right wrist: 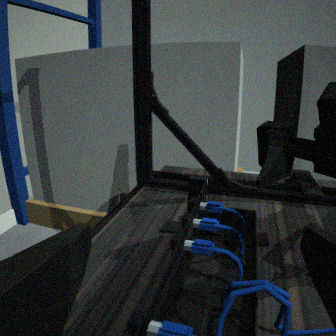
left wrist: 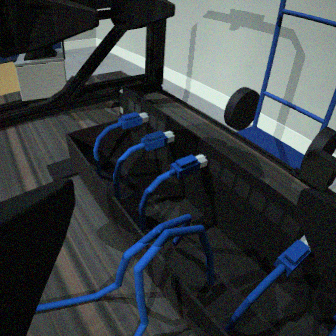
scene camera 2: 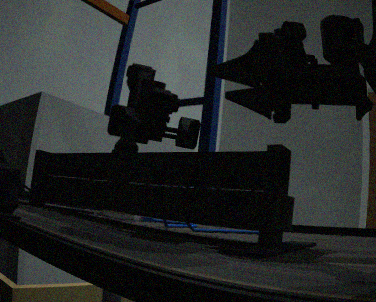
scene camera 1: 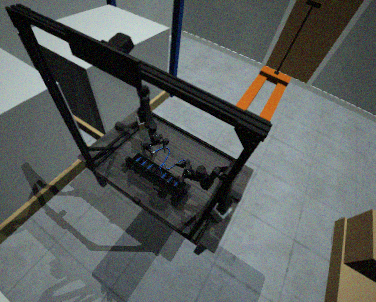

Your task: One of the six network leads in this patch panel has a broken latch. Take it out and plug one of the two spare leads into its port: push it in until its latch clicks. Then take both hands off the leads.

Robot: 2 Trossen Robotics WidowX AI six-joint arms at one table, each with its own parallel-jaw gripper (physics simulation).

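Pixels of known places: left gripper, fingertip midpoint: (right wrist: 296, 197) (left wrist: 190, 196) (scene camera 2: 163, 129) (scene camera 1: 159, 154); right gripper, fingertip midpoint: (right wrist: 199, 237) (left wrist: 140, 13) (scene camera 2: 218, 84) (scene camera 1: 171, 168); left arm's base, link origin: (scene camera 1: 143, 119); right arm's base, link origin: (left wrist: 39, 54) (scene camera 1: 222, 208).
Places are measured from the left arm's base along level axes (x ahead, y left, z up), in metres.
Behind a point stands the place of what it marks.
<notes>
The black patch panel (scene camera 1: 158, 177) @(x 0.596, y -0.049, z 0.017 m) (scene camera 2: 172, 177) @(x 0.633, y -0.022, z 0.006 m) (left wrist: 233, 173) @(x 0.579, y -0.057, z 0.028 m) stands on the dark wooden table (scene camera 1: 205, 150) @(x 0.433, y 0.427, z -0.069 m). Blue leads are plugged in along it. The left wrist view shows three plugs in a row (left wrist: 133, 120) @(x 0.683, y 0.040, z 0.021 m) (left wrist: 157, 140) @(x 0.639, y 0.011, z 0.021 m) (left wrist: 188, 163) @(x 0.596, y -0.019, z 0.025 m) and one further along (left wrist: 293, 255) @(x 0.494, y -0.084, z 0.026 m). The right wrist view shows the same three (right wrist: 211, 207) @(x 0.418, y -0.149, z 0.020 m) (right wrist: 203, 225) @(x 0.464, y -0.121, z 0.019 m) (right wrist: 197, 247) @(x 0.507, y -0.088, z 0.021 m) and a nearer one (right wrist: 167, 328) @(x 0.606, y -0.019, z 0.026 m). Two spare leads (scene camera 1: 166, 157) @(x 0.403, y 0.081, z -0.063 m) (left wrist: 160, 233) @(x 0.510, y 0.007, z 0.030 m) (right wrist: 260, 287) @(x 0.518, y 0.005, z 0.032 m) (scene camera 2: 217, 230) @(x 0.493, y 0.114, z -0.065 m) loop on the table behind the panel. My left gripper (scene camera 1: 156, 145) (scene camera 2: 157, 132) @(x 0.468, y -0.001, z 0.104 m) is open and empty above the spare leads. My right gripper (scene camera 1: 184, 171) (scene camera 2: 226, 81) @(x 0.629, y 0.030, z 0.147 m) is open and empty near the panel's right end.
A black gantry frame (scene camera 1: 202, 102) @(x 0.930, y -0.068, z 0.970 m) spans the table, with posts at its corners (right wrist: 141, 100) @(x 0.334, y -0.463, z 0.156 m). A blue hand truck (left wrist: 270, 67) stands beyond the table. An orange pallet jack (scene camera 1: 264, 93) and a white block (scene camera 1: 112, 27) are on the floor farther off.
</notes>
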